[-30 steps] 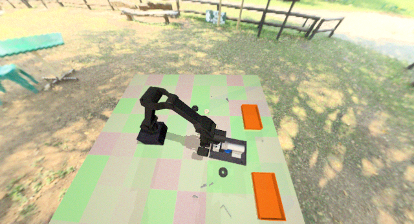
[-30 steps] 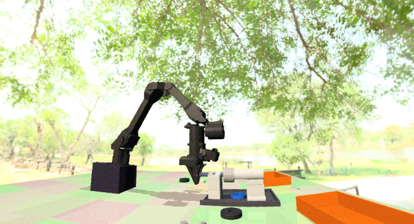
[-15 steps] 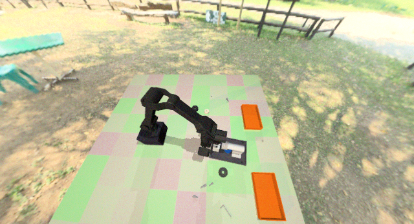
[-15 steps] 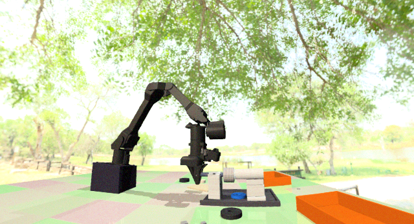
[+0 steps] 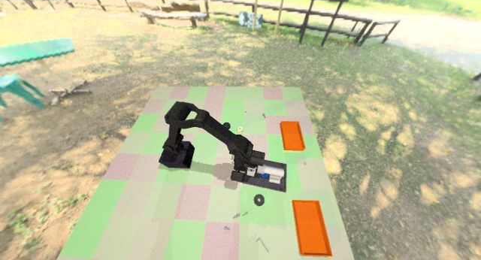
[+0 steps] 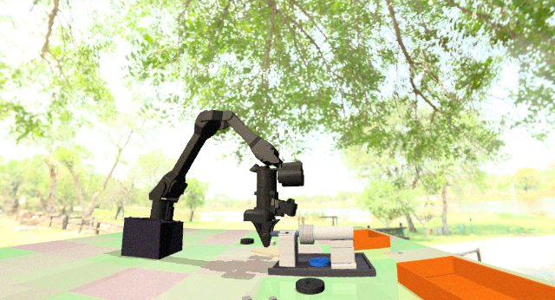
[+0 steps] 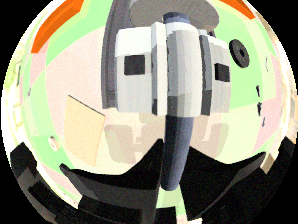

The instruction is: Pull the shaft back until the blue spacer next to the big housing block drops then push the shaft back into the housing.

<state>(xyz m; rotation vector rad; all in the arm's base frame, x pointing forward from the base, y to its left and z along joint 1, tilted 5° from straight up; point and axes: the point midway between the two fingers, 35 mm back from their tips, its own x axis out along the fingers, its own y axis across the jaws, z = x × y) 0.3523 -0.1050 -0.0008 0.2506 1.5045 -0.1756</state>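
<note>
The shaft is 60 mm ahead of my gripper tip, 30 mm above it and 20 mm to the right of it. Round my gripper tip: pale ring: 260 mm to the left, 40 mm below, 10 mm ahead; blue spacer: 130 mm ahead, 40 mm to the right, 40 mm below.
</note>
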